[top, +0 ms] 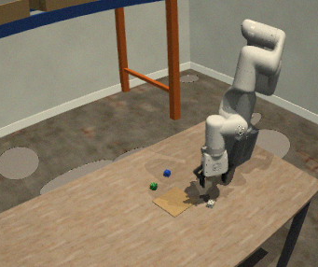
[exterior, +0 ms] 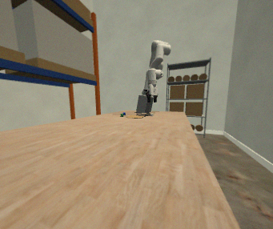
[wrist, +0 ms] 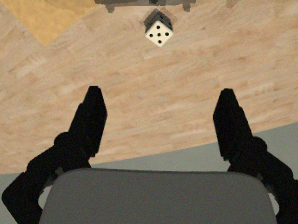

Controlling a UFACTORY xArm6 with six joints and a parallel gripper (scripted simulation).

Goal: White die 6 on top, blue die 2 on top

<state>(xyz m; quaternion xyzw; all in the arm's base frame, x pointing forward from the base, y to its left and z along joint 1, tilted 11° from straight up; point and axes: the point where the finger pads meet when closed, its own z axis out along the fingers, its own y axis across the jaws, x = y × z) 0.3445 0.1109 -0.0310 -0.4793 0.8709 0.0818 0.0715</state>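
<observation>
Now: hand 130 mm above the white die. From my hand the other things lie so: blue die: 40 mm behind, 290 mm to the right, 130 mm below; then green die: 70 mm ahead, 270 mm to the right, 130 mm below; then tan mat: 80 mm ahead, 140 mm to the right, 140 mm below.
</observation>
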